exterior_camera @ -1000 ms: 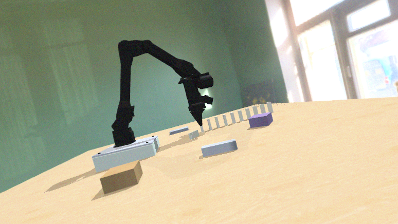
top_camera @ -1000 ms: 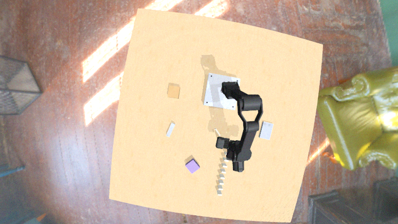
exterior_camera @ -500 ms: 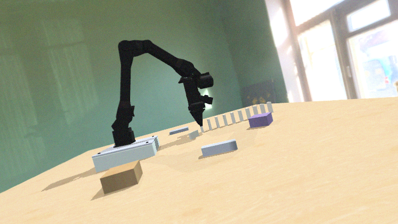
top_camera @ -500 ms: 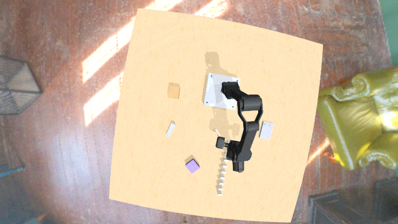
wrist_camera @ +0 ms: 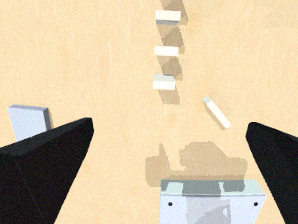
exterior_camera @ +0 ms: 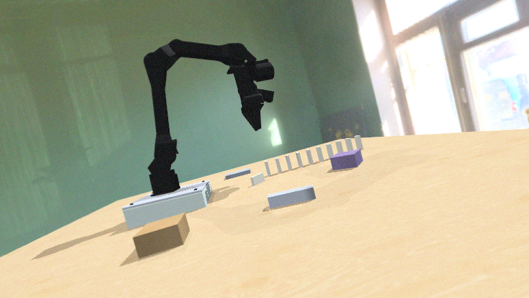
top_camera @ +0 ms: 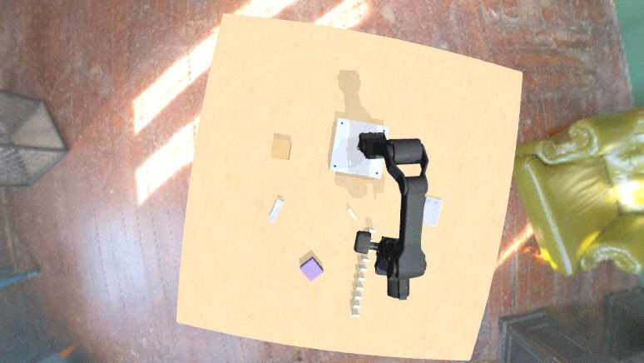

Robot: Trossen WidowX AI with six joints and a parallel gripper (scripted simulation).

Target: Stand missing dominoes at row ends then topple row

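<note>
Now: the grey bar 30 mm ahead of my gripper tip, 360 mm to the right of it and 150 mm below it. From my gripper tip the other things lie so: tan block 190 mm behind, 410 mm to the right, 140 mm below; then purple block 210 mm ahead, 170 mm to the right, 140 mm below; then flat grey plate 130 mm behind, 210 mm to the left, 150 mm below.
</note>
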